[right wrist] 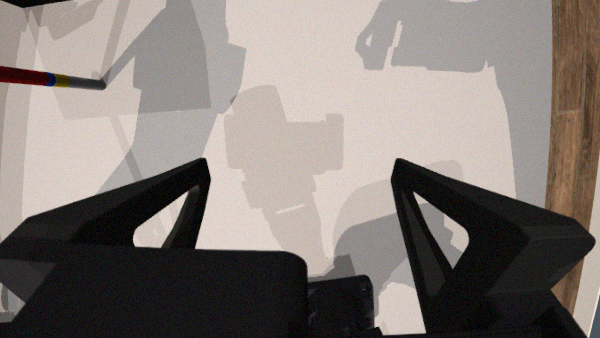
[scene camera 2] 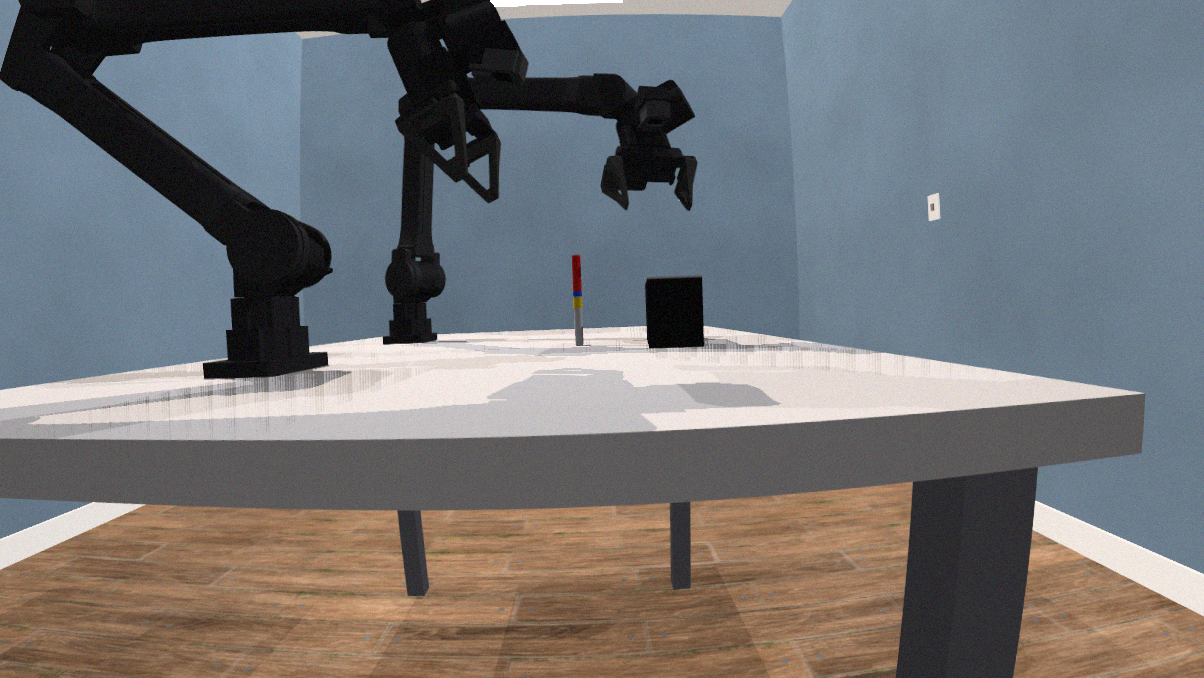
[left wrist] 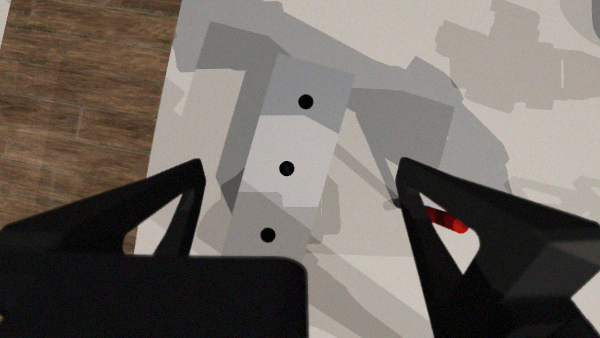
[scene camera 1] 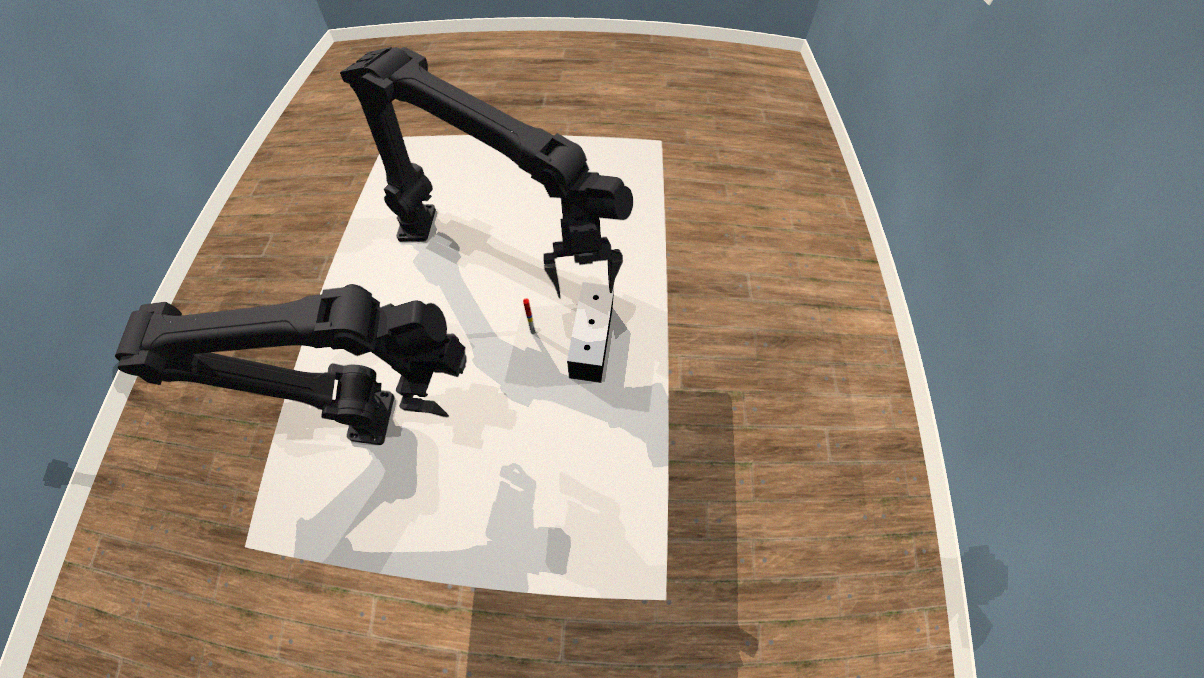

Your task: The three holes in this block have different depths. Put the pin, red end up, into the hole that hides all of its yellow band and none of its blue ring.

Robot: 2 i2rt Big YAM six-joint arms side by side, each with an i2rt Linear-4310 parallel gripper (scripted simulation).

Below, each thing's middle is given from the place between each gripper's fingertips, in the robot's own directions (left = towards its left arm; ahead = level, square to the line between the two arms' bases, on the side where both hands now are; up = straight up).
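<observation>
My right hand [scene camera 2: 478, 190] is 11 cm above the pin [scene camera 2: 576, 263], 22 cm to the right of it and still 11 cm short of it. As for the block [scene camera 2: 674, 304], it is 24 cm ahead of my right hand, 19 cm to the left of it and 14 cm below it.
From my left hand [scene camera 2: 659, 207], I find the pin 12 cm behind, 2 cm to the left and 12 cm below. The block is 1 cm ahead of my left hand and 16 cm below it.
</observation>
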